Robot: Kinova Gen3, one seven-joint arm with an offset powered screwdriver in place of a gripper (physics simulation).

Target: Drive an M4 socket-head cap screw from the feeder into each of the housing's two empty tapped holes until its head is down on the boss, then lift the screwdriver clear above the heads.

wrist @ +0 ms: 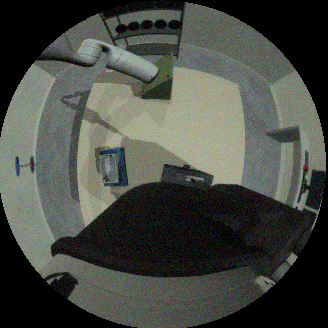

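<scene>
The housing (110, 168), a light grey open box, sits on a blue fixture plate (123, 172) left of centre in the wrist view. Its tapped holes and any screw heads are too small and blurred to tell. The dark feeder (171, 173), with a small light patch on its top, stands right of the housing, close above the edge of the black tool body. The black body of my screwdriver (160, 230) fills the lower middle of the view. Its bit tip is hidden, so I cannot tell whether it carries a screw or how high it is above the parts.
The arm's pale links (127, 63) reach in from the upper left to a green wedge-shaped mount (163, 89) on the pale table (210, 115). A dark shelf rack (180, 37) stands behind it. A white-grey stand (302, 145) is at the far right.
</scene>
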